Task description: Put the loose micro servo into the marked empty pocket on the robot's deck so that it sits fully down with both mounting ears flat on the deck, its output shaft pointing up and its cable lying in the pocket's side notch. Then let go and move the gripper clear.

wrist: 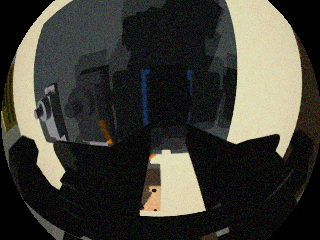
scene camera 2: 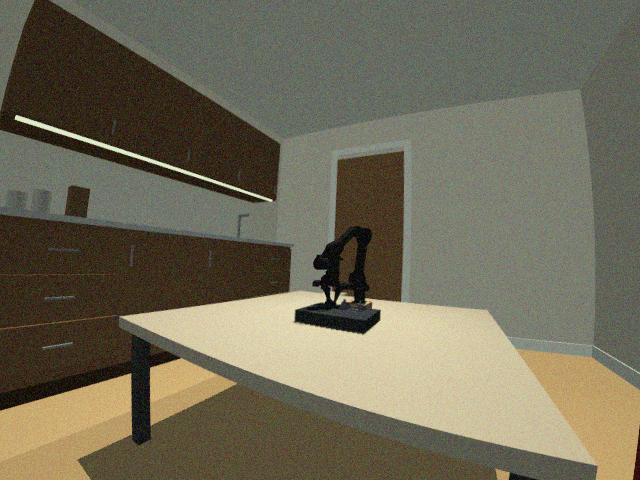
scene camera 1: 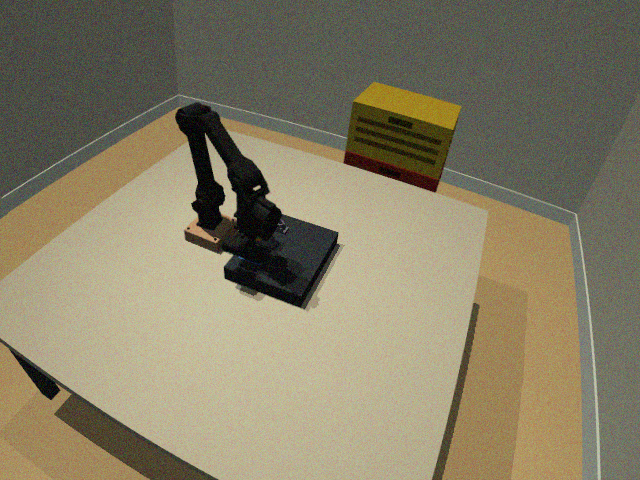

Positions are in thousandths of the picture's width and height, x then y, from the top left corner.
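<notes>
A black micro servo (wrist: 533,415) is visible in the scene, as is a dark robot deck (scene camera 1: 454,564), which appears again in the wrist view at (wrist: 373,190). The gripper (scene camera 1: 387,526) can be seen too, and the wrist view shows the gripper again (wrist: 527,540).
</notes>
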